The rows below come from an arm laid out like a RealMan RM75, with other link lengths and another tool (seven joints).
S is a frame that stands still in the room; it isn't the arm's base.
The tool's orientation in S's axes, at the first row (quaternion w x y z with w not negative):
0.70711 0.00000 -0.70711 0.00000
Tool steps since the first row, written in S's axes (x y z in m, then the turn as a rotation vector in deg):
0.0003 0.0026 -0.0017 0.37 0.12 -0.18
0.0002 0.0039 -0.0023 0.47 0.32 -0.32
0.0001 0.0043 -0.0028 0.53 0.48 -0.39
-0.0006 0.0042 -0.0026 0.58 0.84 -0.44
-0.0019 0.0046 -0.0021 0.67 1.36 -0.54
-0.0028 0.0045 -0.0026 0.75 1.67 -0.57
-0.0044 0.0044 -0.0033 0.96 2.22 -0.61
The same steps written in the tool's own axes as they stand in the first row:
-0.0017 0.0026 -0.0003 -0.18 0.12 -0.37
-0.0023 0.0039 -0.0002 -0.32 0.32 -0.47
-0.0028 0.0043 -0.0001 -0.39 0.48 -0.53
-0.0026 0.0042 0.0006 -0.44 0.84 -0.58
-0.0021 0.0046 0.0019 -0.54 1.36 -0.67
-0.0026 0.0045 0.0028 -0.57 1.67 -0.75
-0.0033 0.0044 0.0044 -0.61 2.22 -0.96

